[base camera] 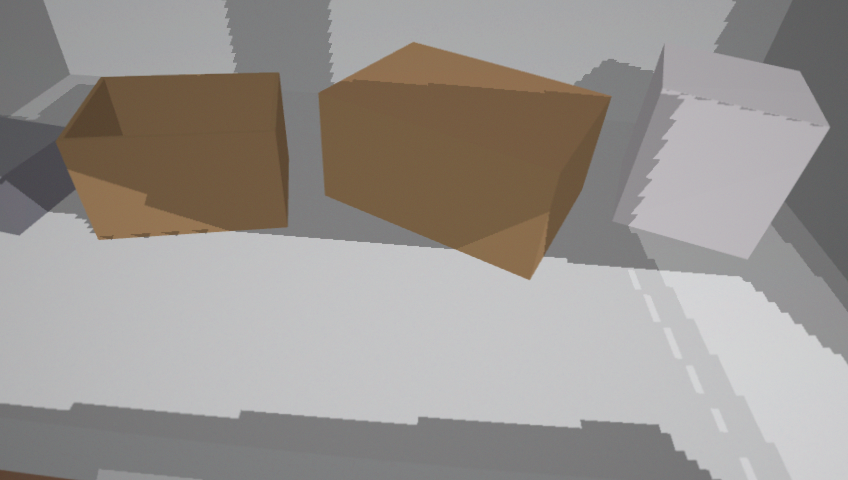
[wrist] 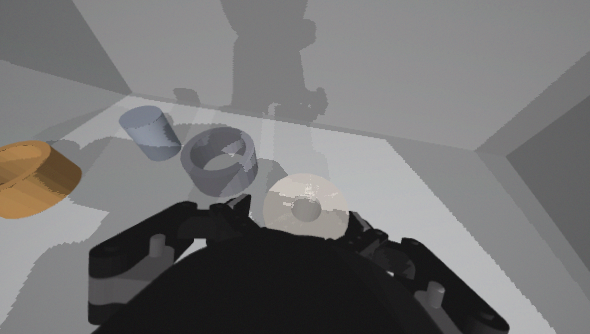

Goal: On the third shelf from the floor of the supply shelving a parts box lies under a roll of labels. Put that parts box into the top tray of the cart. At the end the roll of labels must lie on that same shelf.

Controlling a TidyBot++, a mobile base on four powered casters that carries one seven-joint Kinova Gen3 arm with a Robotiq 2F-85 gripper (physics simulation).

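Places are measured from the arm's base along level axes (x left, y back, z up), in centimetres.
Where they show: gripper, fingertip midpoint: [wrist: 297, 213].
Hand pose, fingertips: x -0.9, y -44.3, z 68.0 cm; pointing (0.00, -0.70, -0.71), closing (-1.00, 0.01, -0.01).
Observation:
After its pixels a point has its place.
The roll of labels [wrist: 327, 200] @(x -3.2, y -45.2, z 69.4 cm), a cream-white disc with a round hole in its middle, shows in the wrist view between and just beyond the fingertips. Its lower edge is hidden by the black gripper body. My gripper [wrist: 297, 213] @(x -0.9, y -44.3, z 68.0 cm) is open, with one fingertip to the left of the roll and the other close to its right edge. The parts box does not show in either view; the place under the roll is hidden. The cart's top tray does not show.
In the wrist view a grey ring [wrist: 220, 182] @(x 9.6, y -49.2, z 63.0 cm) stands left of the roll, a blue-grey cylinder [wrist: 152, 135] @(x 21.7, y -54.5, z 64.5 cm) behind it, and an orange ring [wrist: 60, 175] @(x 31.9, y -47.2, z 61.9 cm) at the far left. In the base view stand an open brown box [base camera: 190, 172] @(x 15.4, y -42.9, z -26.2 cm), a larger brown box [base camera: 440, 154] @(x -3.3, y -43.4, z -23.8 cm) and a pale block [base camera: 720, 160] @(x -25.7, y -44.9, z -23.7 cm).

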